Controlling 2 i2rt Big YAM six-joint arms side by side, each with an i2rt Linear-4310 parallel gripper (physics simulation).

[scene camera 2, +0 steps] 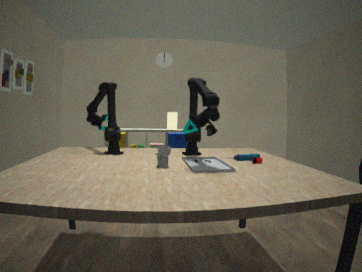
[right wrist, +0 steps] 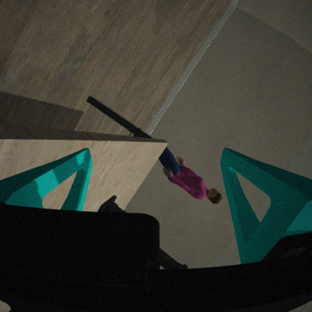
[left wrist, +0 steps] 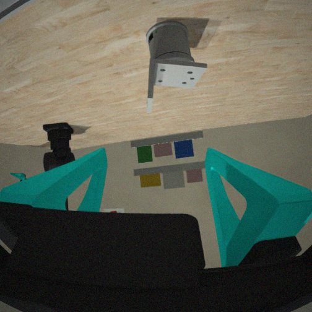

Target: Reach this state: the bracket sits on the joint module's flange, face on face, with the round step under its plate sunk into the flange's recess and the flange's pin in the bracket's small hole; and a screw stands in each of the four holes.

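Pixels of known places: left gripper, fingertip midpoint: [scene camera 2: 183,133]; left arm's base, origin of the base link: [scene camera 2: 191,154]; right arm's base, origin of the base link: [scene camera 2: 113,153].
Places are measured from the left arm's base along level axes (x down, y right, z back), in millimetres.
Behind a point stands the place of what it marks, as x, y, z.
Note:
The grey bracket [scene camera 2: 164,149] @(-90, 327, -364) [left wrist: 179,75] stands on top of the joint module [scene camera 2: 162,161] @(-33, 355, -417) [left wrist: 170,44], its flat plate over the flange and its other leg at one side. Dark holes show in the plate, with no screw heads seen in them. Whether the step and pin are seated is hidden. Small dark screws [scene camera 2: 196,161] @(-12, 125, -351) lie in the tray [scene camera 2: 219,171] @(-6, 127, -627), too blurred to count. My left gripper [scene camera 2: 189,128] [left wrist: 155,155] is open and empty, above the table and to the right of the bracket in the scene view. My right gripper [scene camera 2: 104,123] @(-179, 509, 615) [right wrist: 156,155] is open and empty, far left.
A blue screwdriver [scene camera 2: 247,157] @(-22, -221, -382) and a small red object [scene camera 2: 257,160] @(-20, -218, -495) lie right of the tray. A shelf with coloured boxes [scene camera 2: 177,140] [left wrist: 183,149] stands behind the table [scene camera 2: 120,190] @(0, 653, -820). A person in a pink top [right wrist: 190,182] stands beyond the table edge.

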